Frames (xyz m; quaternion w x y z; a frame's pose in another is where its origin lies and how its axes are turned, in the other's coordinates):
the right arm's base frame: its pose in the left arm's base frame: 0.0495 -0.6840 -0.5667 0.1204 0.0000 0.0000 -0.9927
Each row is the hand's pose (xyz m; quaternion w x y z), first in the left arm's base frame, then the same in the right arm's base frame.
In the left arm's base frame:
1: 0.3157 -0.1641 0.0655 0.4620 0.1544 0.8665 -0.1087
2: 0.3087 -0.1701 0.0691 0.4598 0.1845 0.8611 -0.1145
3: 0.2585 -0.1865 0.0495 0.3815 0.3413 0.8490 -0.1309
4: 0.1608 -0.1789 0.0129 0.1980 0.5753 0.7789 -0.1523
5: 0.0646 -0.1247 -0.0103 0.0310 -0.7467 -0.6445 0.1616
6: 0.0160 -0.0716 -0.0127 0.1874 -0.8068 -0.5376 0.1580
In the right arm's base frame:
1: -0.3828 -0.4412 0.6322 0.1635 -0.8416 0.2576 0.4456
2: -0.3745 -0.4370 0.6358 0.1690 -0.8326 0.2868 0.4427
3: -0.3219 -0.4331 0.6162 0.1759 -0.8017 0.4410 0.3630
4: -0.2288 -0.4638 0.5796 0.1750 -0.7039 0.6649 0.1782
5: -0.1484 -0.5395 0.5564 0.1567 -0.5499 0.8189 -0.0502
6: -0.1139 -0.6027 0.5540 0.1343 -0.4365 0.8656 -0.2051

